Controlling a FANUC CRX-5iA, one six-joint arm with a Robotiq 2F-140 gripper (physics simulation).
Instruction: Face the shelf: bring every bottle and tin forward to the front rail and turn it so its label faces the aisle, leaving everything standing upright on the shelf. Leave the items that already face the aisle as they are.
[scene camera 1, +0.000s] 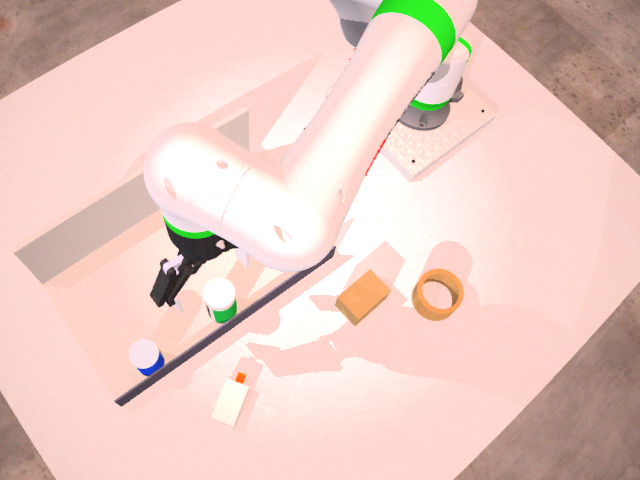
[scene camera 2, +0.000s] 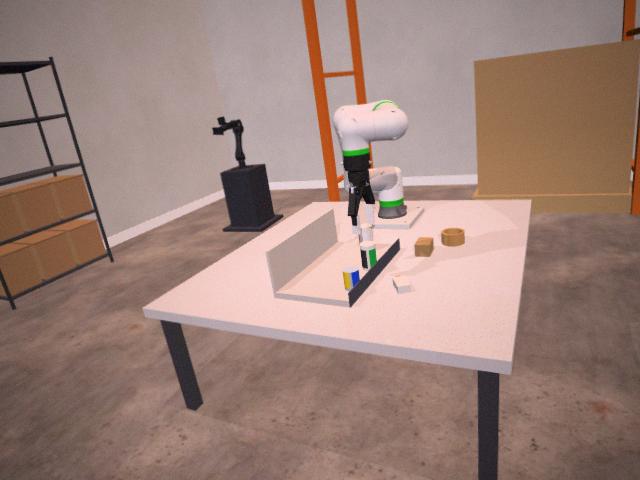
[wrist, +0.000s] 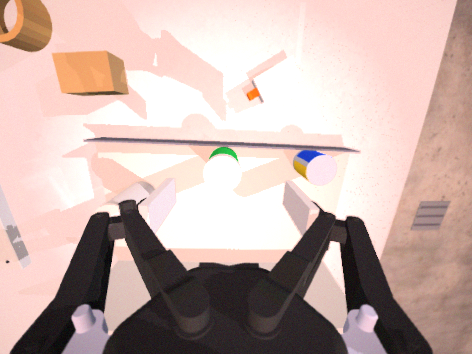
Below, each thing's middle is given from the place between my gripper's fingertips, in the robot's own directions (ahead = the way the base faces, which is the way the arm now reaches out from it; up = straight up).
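Scene:
Relative to the green bottle with white cap (scene camera 1: 219, 294), my hand is 10 mm past it and 110 mm above it. Distances from my hand: blue and yellow tin (scene camera 1: 144, 354), 10 mm to the right, 160 mm ahead, 130 mm below; shelf (scene camera 1: 104, 299), 120 mm to the right, 20 mm behind, 100 mm below; dark front rail (scene camera 1: 295, 278), 30 mm to the left, 170 mm below.

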